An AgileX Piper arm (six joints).
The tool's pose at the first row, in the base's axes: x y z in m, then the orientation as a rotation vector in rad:
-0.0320, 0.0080, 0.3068, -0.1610, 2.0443, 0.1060
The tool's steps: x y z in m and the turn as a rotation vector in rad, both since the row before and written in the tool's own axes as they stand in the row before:
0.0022, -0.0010, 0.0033, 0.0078, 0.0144, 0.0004
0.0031, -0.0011, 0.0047, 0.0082, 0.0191, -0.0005
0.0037, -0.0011, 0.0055, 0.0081, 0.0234, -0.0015
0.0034, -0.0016, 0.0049, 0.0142, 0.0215, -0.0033
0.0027, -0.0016, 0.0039, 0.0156, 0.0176, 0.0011
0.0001, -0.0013, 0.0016, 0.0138, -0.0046, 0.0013
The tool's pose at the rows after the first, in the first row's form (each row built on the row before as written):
-0.0300, 0.0073, 0.3033, -0.1569, 2.0589, 0.0974
-0.0272, 0.0066, 0.2983, -0.1538, 2.0780, 0.0874
-0.0241, 0.0059, 0.2924, -0.1521, 2.1013, 0.0766
-0.0214, 0.0046, 0.2870, -0.1484, 2.1225, 0.0583
-0.0193, 0.0032, 0.2827, -0.1390, 2.1401, 0.0412
-0.0179, 0.0020, 0.2818, -0.1293, 2.1355, 0.0275

